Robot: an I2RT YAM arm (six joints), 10 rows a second.
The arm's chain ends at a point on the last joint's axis. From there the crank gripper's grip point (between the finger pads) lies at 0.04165 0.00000 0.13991 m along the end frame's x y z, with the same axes.
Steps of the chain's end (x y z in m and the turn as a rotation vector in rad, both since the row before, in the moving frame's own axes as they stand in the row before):
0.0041, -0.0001, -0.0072, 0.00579, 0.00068, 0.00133
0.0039, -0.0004, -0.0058, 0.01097, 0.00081, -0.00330
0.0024, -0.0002, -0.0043, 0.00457, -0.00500, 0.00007
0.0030, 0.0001, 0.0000, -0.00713, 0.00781, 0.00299
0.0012, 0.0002, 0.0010, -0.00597, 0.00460, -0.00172
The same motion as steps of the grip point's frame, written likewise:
0.0042, -0.0009, -0.0072, 0.00579, 0.00068, 0.00133
0.0040, -0.0021, -0.0058, 0.01097, 0.00081, -0.00330
0.0017, -0.0008, -0.0041, 0.00457, -0.00500, 0.00007
0.0041, 0.0012, -0.0003, -0.00713, 0.00781, 0.00299
0.0018, 0.0010, 0.0008, -0.00597, 0.00460, -0.00172

